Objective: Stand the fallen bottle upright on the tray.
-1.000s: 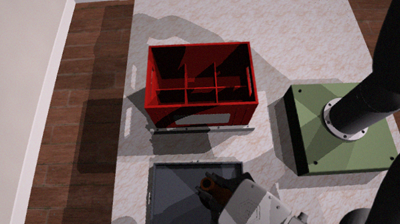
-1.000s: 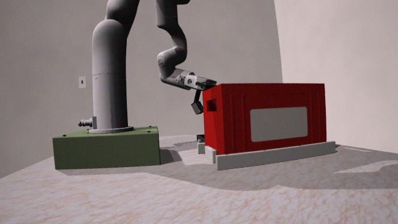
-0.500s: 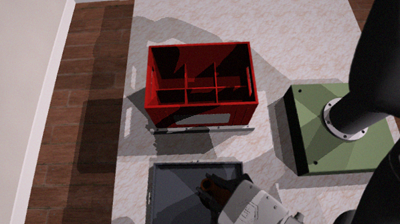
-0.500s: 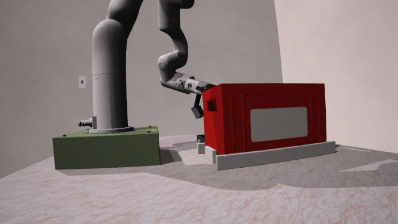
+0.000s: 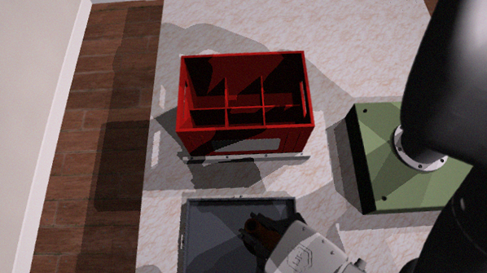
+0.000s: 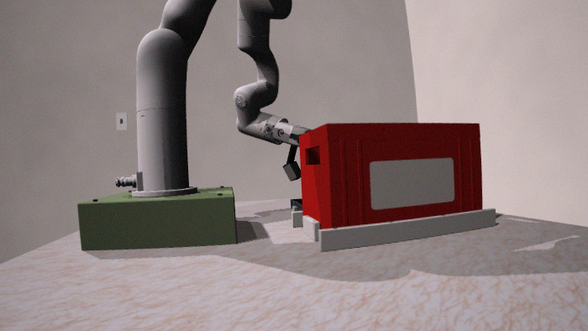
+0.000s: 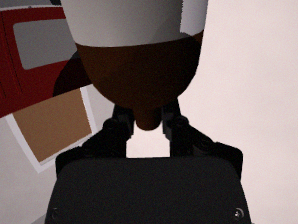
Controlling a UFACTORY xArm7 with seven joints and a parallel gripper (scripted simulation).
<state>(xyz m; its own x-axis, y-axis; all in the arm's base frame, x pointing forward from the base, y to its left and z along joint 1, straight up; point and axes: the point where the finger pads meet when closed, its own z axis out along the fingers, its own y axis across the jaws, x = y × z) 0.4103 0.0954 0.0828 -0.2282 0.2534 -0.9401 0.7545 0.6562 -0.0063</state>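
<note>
Right now the brown bottle is 1 cm behind my hand, 1 cm to the left of it and 5 cm below it. The rest, counted from my hand: red crate: 4 cm behind, 28 cm to the right, 8 cm below; dark grey tray: 3 cm ahead, 1 cm to the left, 15 cm below.
</note>
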